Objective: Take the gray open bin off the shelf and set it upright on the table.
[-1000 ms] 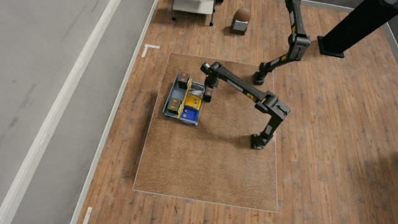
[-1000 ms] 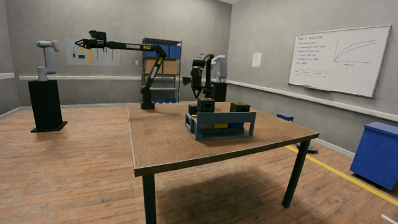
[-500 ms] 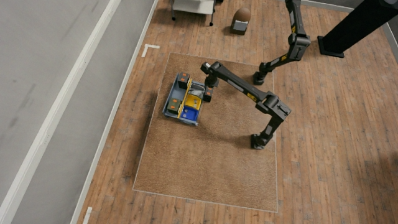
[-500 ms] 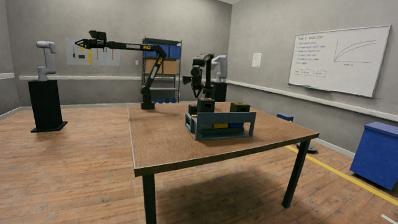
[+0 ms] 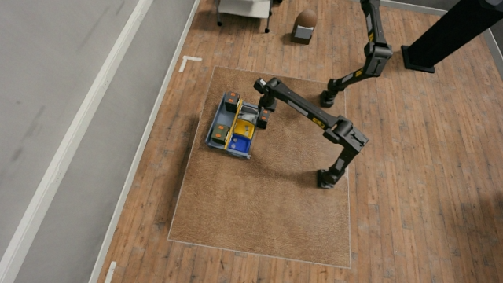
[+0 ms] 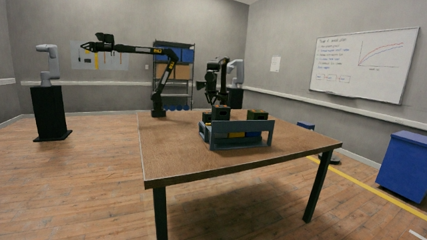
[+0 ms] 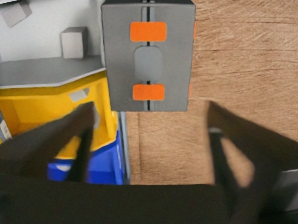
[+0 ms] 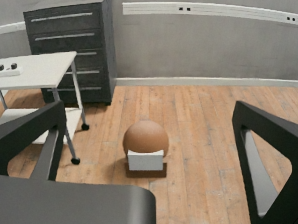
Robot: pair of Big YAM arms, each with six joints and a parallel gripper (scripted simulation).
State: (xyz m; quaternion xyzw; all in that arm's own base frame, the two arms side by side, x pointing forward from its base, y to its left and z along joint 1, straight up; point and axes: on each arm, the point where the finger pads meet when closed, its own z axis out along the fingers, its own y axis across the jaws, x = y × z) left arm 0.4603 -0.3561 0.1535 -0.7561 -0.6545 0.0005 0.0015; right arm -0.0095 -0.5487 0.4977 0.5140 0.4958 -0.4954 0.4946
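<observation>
Now: the gray open bin 130 mm ahead of my left hand, 20 mm to the right of it and 150 mm below it. Round my left hand: blue-gray shelf 170 mm ahead, 90 mm to the left, 130 mm below; then yellow bin 150 mm ahead, 90 mm to the left, 150 mm below; then blue bin 160 mm ahead, 200 mm to the left, 150 mm below.
</observation>
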